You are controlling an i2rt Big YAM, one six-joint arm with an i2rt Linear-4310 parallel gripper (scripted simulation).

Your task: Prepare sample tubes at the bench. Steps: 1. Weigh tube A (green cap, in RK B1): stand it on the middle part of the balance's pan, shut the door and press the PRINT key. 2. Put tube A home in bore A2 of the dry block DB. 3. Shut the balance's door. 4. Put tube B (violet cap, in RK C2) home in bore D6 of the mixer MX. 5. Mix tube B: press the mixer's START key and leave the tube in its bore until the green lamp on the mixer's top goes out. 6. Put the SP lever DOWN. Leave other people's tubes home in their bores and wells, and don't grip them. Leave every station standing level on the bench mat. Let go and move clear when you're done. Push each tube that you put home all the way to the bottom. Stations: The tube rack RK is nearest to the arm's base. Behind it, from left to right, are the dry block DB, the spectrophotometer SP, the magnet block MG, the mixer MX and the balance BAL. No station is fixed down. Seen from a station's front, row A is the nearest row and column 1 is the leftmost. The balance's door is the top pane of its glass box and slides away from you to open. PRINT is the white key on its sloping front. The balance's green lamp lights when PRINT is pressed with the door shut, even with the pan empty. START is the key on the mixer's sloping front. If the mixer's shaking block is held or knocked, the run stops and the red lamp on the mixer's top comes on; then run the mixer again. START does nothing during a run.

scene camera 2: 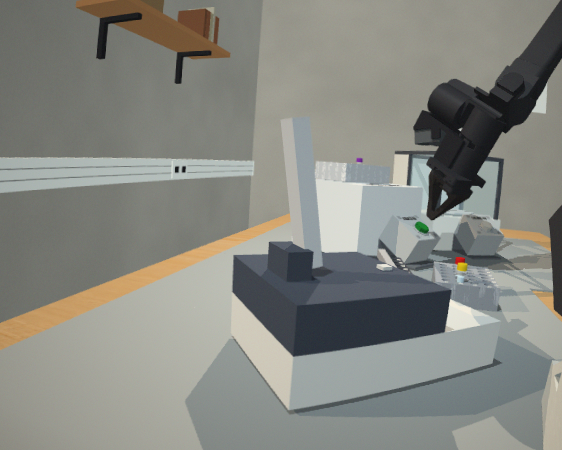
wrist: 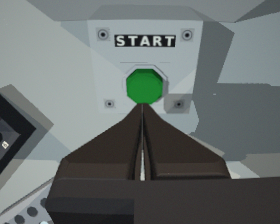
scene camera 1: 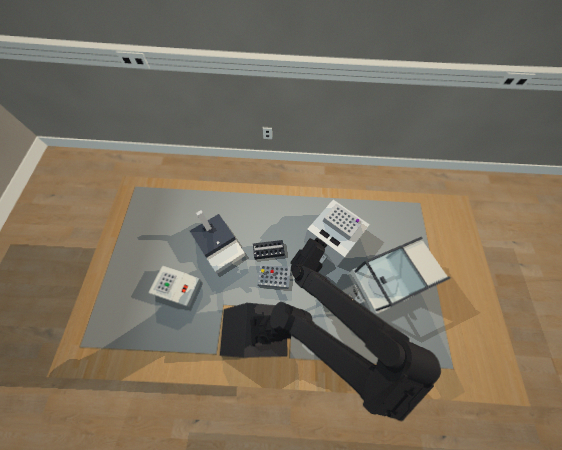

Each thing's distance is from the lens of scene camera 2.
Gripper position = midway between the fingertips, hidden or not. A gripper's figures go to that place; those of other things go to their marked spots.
gripper (scene camera 2: 429,218): 76 cm
spectrophotometer (scene camera 2: 357,326): 30 cm
